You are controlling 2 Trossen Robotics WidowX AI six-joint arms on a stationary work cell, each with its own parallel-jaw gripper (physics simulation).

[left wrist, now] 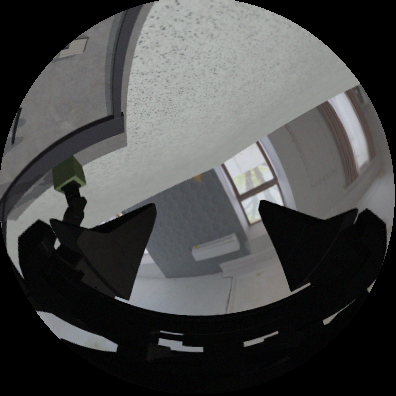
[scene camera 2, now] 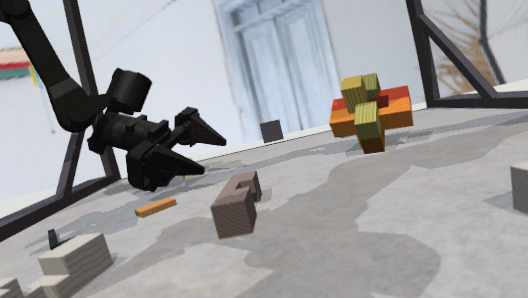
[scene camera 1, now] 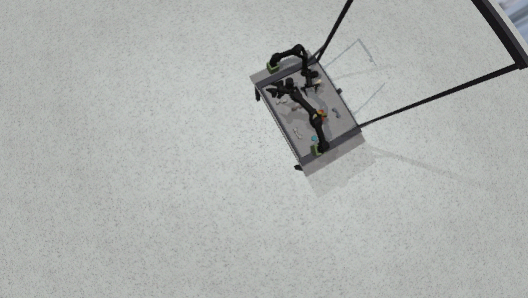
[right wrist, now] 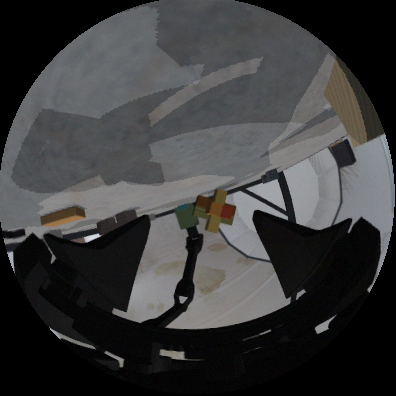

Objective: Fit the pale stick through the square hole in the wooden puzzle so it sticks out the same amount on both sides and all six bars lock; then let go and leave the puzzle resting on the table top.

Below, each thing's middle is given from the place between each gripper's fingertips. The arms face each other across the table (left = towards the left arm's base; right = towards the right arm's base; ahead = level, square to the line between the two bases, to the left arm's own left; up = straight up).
Right now my left hand is 59 cm past the pale stick (right wrist: 334,92), 4 cm to the right of it and 30 cm above it.
Right now my right hand is 140 mm past the pale stick, 90 mm to the left of it and 20 mm above it.
